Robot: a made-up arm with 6 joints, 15 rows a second.
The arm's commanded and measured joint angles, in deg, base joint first. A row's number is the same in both.
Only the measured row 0 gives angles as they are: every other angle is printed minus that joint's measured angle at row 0.
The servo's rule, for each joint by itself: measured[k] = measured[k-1] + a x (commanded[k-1-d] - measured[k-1]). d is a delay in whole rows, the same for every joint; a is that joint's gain. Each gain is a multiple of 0.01, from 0.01 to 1. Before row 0 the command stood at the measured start. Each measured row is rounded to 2 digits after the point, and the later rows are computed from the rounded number. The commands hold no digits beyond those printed.
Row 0, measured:
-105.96, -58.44, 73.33, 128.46, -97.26, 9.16
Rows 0 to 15, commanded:
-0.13, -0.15, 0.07, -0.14, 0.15, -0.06
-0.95, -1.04, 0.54, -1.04, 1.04, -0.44
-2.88, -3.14, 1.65, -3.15, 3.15, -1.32
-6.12, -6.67, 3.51, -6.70, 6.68, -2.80
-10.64, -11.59, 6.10, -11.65, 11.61, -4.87
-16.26, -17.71, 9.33, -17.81, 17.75, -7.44
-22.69, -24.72, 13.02, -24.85, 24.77, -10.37
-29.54, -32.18, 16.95, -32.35, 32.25, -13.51
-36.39, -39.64, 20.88, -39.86, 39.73, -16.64
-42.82, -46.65, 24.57, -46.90, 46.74, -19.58
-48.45, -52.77, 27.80, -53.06, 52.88, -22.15
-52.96, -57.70, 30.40, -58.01, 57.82, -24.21
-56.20, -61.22, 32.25, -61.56, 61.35, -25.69
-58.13, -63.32, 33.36, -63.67, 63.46, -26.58
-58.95, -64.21, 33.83, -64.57, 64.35, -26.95
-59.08, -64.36, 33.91, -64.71, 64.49, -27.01
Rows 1 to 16, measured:
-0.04, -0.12, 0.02, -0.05, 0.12, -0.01
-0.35, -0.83, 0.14, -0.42, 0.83, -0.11
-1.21, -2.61, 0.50, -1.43, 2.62, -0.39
-2.88, -5.74, 1.22, -3.38, 5.75, -0.94
-5.52, -10.24, 2.39, -6.44, 10.26, -1.84
-9.17, -15.99, 4.06, -10.65, 16.03, -3.13
-13.77, -22.71, 6.21, -15.90, 22.76, -4.80
-19.13, -30.00, 8.79, -21.99, 30.07, -6.80
-25.00, -37.42, 11.69, -28.60, 37.51, -9.06
-31.06, -44.53, 14.78, -35.37, 44.62, -11.48
-36.97, -50.87, 17.90, -41.92, 50.98, -13.93
-42.41, -56.13, 20.90, -47.87, 56.25, -16.29
-47.10, -60.05, 23.62, -52.94, 60.18, -18.45
-50.85, -62.57, 25.96, -56.91, 62.71, -20.32
-53.60, -63.83, 27.85, -59.74, 63.97, -21.84
-55.46, -64.24, 29.30, -61.58, 64.37, -23.03
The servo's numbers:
d 0
a 0.34 0.77 0.24 0.37 0.77 0.23

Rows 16 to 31, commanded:
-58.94, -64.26, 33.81, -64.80, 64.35, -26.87
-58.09, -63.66, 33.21, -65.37, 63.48, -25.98
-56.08, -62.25, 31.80, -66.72, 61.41, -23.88
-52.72, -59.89, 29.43, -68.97, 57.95, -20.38
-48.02, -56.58, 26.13, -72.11, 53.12, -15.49
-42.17, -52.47, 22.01, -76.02, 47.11, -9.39
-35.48, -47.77, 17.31, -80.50, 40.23, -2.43
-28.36, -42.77, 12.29, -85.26, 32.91, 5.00
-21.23, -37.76, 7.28, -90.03, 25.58, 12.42
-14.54, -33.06, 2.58, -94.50, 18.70, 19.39
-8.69, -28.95, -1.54, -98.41, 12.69, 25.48
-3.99, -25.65, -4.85, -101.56, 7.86, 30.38
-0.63, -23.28, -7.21, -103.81, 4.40, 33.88
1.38, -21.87, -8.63, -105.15, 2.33, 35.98
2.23, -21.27, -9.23, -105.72, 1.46, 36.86
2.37, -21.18, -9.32, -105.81, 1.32, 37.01
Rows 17 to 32, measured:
-56.64, -64.26, 30.38, -62.77, 64.35, -23.91
-57.13, -63.80, 31.06, -63.73, 63.68, -24.39
-56.77, -62.61, 31.24, -64.84, 61.93, -24.27
-55.39, -60.52, 30.81, -66.37, 58.87, -23.38
-52.88, -57.49, 29.69, -68.49, 54.44, -21.57
-49.24, -53.62, 27.85, -71.28, 48.80, -18.77
-44.56, -49.12, 25.32, -74.69, 42.20, -15.01
-39.05, -44.23, 22.19, -78.60, 35.05, -10.41
-32.99, -39.25, 18.61, -82.83, 27.76, -5.16
-26.72, -34.48, 14.76, -87.15, 20.78, 0.49
-20.59, -30.22, 10.85, -91.32, 14.55, 6.24
-14.95, -26.70, 7.08, -95.11, 9.40, 11.79
-10.08, -24.07, 3.65, -98.33, 5.55, 16.87
-6.18, -22.38, 0.70, -100.85, 3.07, 21.27
-3.32, -21.53, -1.68, -102.65, 1.83, 24.86
-1.39, -21.26, -3.51, -103.82, 1.44, 27.65

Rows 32 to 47, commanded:
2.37, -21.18, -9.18, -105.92, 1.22, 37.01
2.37, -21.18, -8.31, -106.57, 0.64, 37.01
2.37, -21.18, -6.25, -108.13, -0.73, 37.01
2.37, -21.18, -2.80, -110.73, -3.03, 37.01
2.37, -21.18, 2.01, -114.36, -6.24, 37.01
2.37, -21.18, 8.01, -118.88, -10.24, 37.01
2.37, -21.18, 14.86, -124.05, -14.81, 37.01
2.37, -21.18, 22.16, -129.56, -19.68, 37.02
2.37, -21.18, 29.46, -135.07, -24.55, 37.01
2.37, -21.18, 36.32, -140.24, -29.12, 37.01
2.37, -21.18, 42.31, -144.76, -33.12, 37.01
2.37, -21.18, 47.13, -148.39, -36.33, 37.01
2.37, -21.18, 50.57, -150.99, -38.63, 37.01
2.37, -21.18, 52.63, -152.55, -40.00, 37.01
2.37, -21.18, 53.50, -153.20, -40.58, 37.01
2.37, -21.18, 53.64, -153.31, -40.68, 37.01
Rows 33 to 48, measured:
-0.11, -21.20, -4.87, -104.60, 1.27, 29.80
0.73, -21.18, -5.70, -105.33, 0.78, 31.46
1.29, -21.18, -5.83, -106.37, -0.38, 32.74
1.66, -21.18, -5.10, -107.98, -2.42, 33.72
1.90, -21.18, -3.39, -110.34, -5.36, 34.48
2.06, -21.18, -0.65, -113.50, -9.12, 35.06
2.17, -21.18, 3.07, -117.40, -13.50, 35.51
2.24, -21.18, 7.65, -121.90, -18.26, 35.86
2.28, -21.18, 12.88, -126.77, -23.10, 36.12
2.31, -21.18, 18.51, -131.75, -27.74, 36.32
2.33, -21.18, 24.22, -136.56, -31.88, 36.48
2.34, -21.18, 29.72, -140.94, -35.31, 36.60
2.35, -21.18, 34.72, -144.66, -37.87, 36.69
2.36, -21.18, 39.02, -147.58, -39.51, 36.76
2.36, -21.18, 42.50, -149.66, -40.33, 36.82
2.36, -21.18, 45.17, -151.01, -40.60, 36.86

